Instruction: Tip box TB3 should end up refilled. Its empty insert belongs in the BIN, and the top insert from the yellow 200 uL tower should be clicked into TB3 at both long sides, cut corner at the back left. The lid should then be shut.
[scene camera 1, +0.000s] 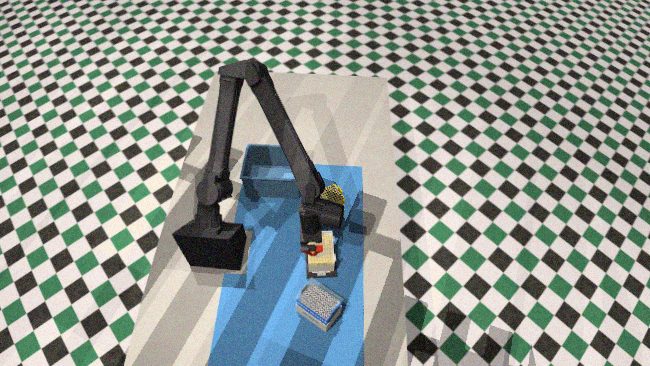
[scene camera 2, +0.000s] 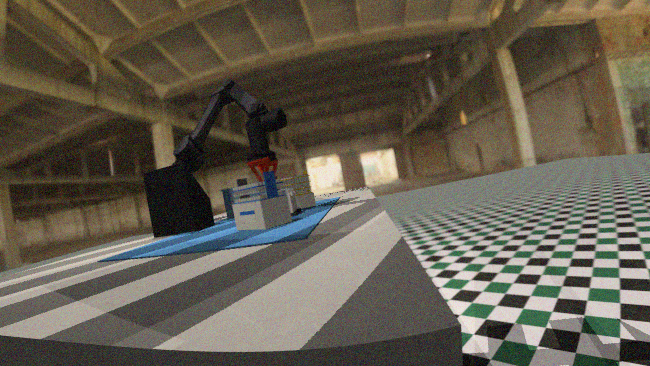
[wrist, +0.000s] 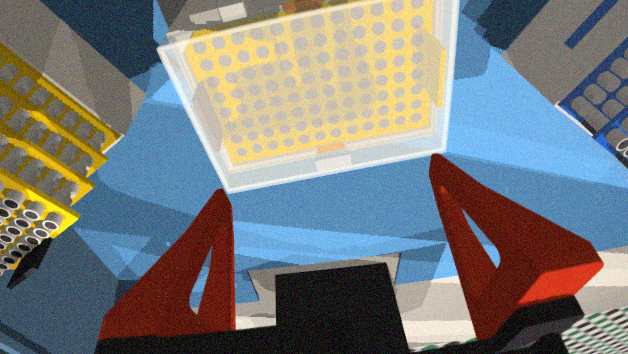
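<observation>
Tip box TB3 (scene camera 1: 325, 256) (wrist: 325, 85) stands on the blue mat between two towers. Its clear lid (wrist: 334, 164) lies over a yellow insert with grey round holes; I see no distinct tip rims in them and cannot tell whether the lid is latched. My gripper (scene camera 1: 312, 249) (wrist: 327, 180) is open and empty, above the box's arm-side edge, with one red finger near each corner of the lid in the wrist view. The yellow tower (scene camera 1: 332, 194) (wrist: 45, 150) holds several stacked inserts, the top one with tips. The blue bin (scene camera 1: 265, 187) is partly behind my forearm; its contents are unclear.
A blue-rimmed tip tower (scene camera 1: 319, 304) (scene camera 2: 262, 212) (wrist: 595, 95) stands on the other side of TB3 from the yellow tower. The black arm base (scene camera 1: 212, 250) (scene camera 2: 177, 202) stands beside the blue mat (scene camera 1: 285, 325). The table edge lies beyond the mat.
</observation>
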